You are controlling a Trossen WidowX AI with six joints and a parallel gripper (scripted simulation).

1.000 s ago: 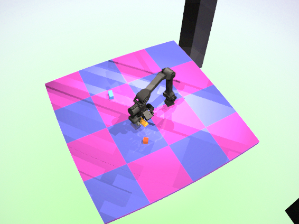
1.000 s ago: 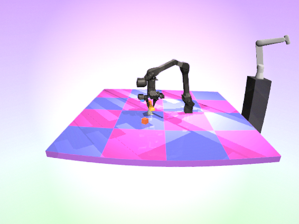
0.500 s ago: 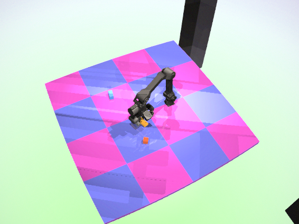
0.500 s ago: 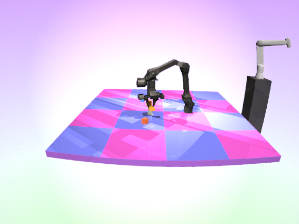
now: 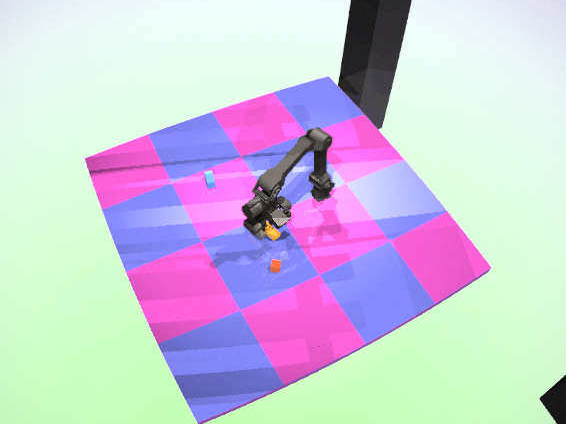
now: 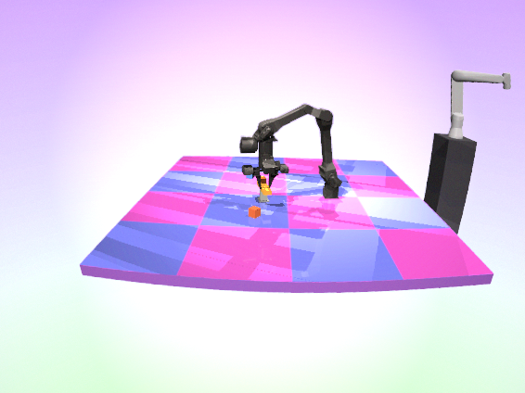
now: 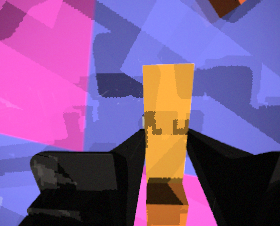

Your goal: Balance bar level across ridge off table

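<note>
My gripper tip is 10 mm short of the orange bar, 40 mm to the left of it and 10 mm below it. The rest, counted from my gripper tip: blue block (80 mm ahead, 340 mm to the right, 40 mm below); then orange cube (30 mm ahead, 140 mm to the left, 40 mm below).
</note>
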